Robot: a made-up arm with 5 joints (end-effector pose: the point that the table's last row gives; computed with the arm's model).
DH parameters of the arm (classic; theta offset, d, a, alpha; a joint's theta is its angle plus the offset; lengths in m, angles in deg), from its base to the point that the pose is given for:
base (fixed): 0 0 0.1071 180
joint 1: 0 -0.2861 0.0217 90
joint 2: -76.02 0 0.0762 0
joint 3: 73.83 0 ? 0
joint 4: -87.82 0.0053 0 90
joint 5: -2.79 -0.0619 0 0
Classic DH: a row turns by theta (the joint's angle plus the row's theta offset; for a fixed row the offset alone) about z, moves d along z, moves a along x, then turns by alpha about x.
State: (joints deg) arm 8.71 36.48 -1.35 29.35 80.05
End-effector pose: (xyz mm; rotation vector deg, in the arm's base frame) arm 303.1 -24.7 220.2 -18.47 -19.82 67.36
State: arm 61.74 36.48 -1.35 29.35 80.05
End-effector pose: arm 205.3 -171.4 220.2 -23.99 -8.97 15.26
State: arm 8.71 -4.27 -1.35 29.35 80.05
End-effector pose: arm 303.4 -24.7 350.9 -47.72 -51.20 60.37
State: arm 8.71 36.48 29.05 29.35 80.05
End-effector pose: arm 230.0 -13.5 176.8 3.53 3.78 68.51
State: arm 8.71 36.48 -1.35 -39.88 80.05
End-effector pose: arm 337.7 -30.0 281.2 -67.77 -72.71 51.51
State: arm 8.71 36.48 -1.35 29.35 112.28
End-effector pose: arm 303.1 -24.7 220.2 -24.96 -14.94 98.92
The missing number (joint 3, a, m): 0.1076
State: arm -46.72 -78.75 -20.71 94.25 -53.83
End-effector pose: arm 98.2 -1.7 429.6 74.77 -59.11 -7.51
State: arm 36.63 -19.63 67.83 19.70 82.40
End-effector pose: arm 200.3 -62.7 227.2 -19.22 -11.95 42.44
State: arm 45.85 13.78 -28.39 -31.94 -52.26
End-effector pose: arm 252.1 -141.8 429.6 11.71 -145.54 -44.85
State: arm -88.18 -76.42 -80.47 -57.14 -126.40
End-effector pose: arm 95.5 -197.4 325.1 -54.08 -18.29 -37.64
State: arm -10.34 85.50 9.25 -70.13 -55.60
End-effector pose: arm 252.1 31.8 140.3 37.91 -55.44 -42.60
